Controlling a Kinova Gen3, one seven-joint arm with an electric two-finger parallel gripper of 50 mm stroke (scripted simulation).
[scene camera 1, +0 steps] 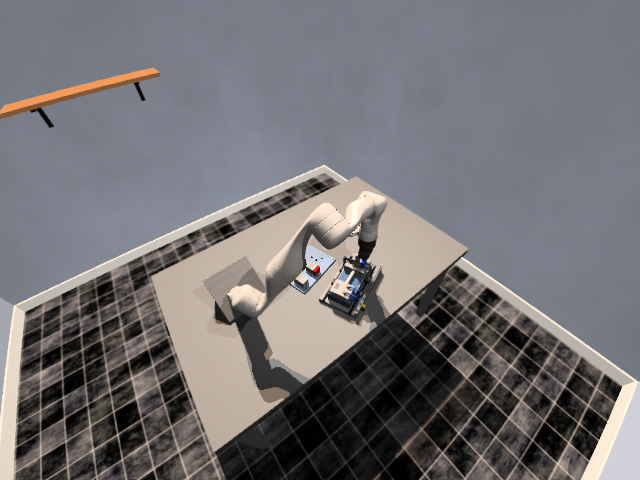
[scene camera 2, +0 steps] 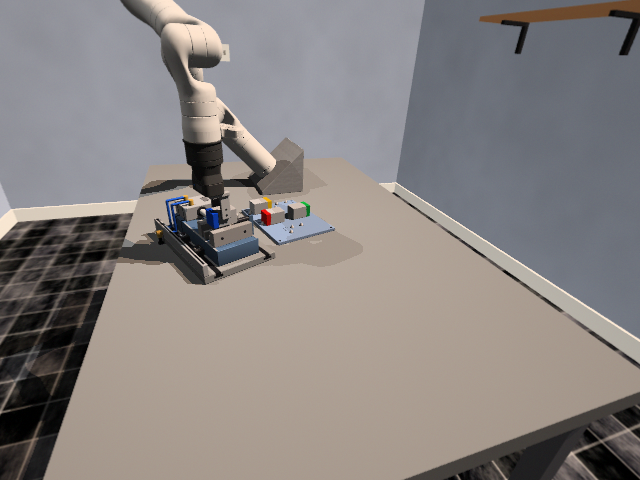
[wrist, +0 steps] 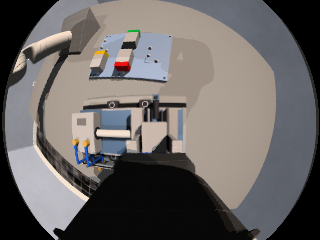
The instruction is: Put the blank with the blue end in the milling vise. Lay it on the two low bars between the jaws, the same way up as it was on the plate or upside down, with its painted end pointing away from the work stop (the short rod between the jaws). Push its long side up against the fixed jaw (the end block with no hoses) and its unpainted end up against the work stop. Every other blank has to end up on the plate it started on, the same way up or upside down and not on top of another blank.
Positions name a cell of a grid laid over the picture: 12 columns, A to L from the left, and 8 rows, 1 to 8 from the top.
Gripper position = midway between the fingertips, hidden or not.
In view: my gripper (scene camera 2: E4).
My gripper shows as well in the wrist view (wrist: F5).
